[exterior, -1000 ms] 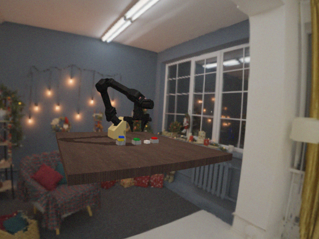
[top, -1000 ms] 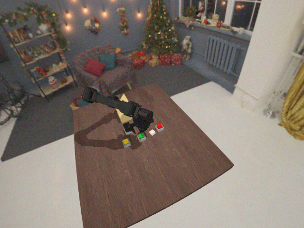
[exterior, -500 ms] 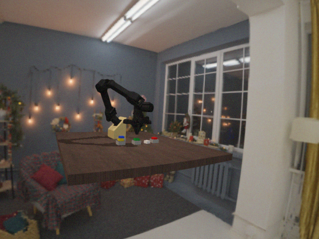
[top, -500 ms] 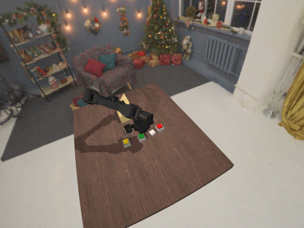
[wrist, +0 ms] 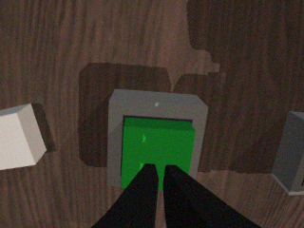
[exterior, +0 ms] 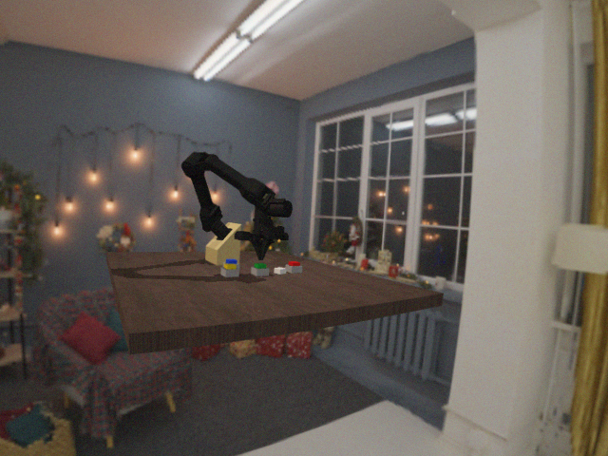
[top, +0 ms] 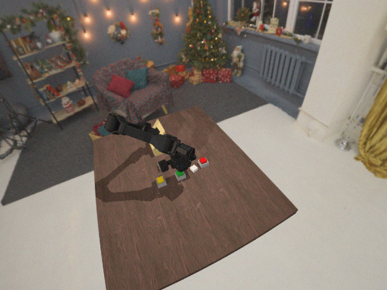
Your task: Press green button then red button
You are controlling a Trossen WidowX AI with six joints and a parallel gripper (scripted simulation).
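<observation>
Now: the green button 20 mm below my gripper tip. The rest, counted from my gripper tip: yellow button (20 mm behind, 110 mm to the right, 20 mm below); blue button (120 mm behind, 60 mm to the right, 20 mm below); white block (90 mm to the left, 40 mm below).
</observation>
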